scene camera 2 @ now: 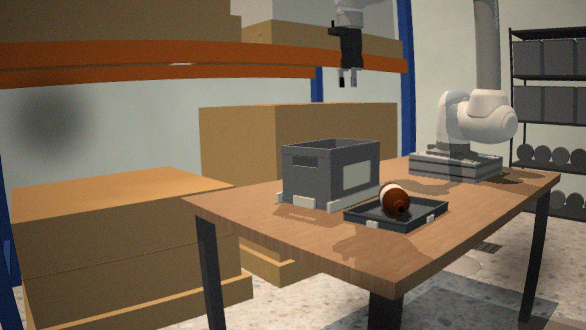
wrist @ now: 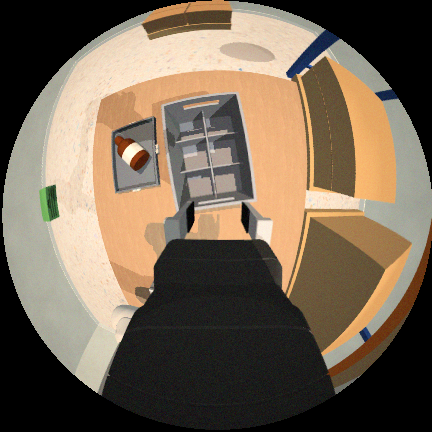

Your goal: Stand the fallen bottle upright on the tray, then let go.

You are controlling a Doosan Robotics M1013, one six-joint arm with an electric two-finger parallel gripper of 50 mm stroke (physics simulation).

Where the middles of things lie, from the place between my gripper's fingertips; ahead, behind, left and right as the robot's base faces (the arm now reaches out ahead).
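Labels:
Brown bottle (scene camera 2: 396, 202): far below my hand, far to the left of it, a fair way ahead of it.

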